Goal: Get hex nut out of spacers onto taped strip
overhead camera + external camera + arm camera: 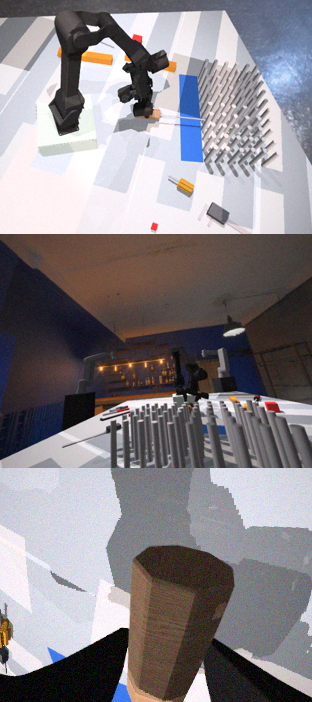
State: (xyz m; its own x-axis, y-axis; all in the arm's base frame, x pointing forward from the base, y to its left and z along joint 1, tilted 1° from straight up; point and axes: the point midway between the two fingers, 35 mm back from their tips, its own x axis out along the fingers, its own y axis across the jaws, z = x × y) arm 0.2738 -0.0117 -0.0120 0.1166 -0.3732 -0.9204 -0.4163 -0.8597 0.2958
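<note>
My gripper tip is 17 cm short of the blue taped strip, 3 cm to the left of it and 3 cm above it. Round my gripper tip: yellow-handled tool (1 cm ahead, 28 cm to the right, 2 cm below); wooden-handled tool (10 cm ahead, 5 cm to the right); hex nut (30 cm ahead, 15 cm to the right, 3 cm below).
</note>
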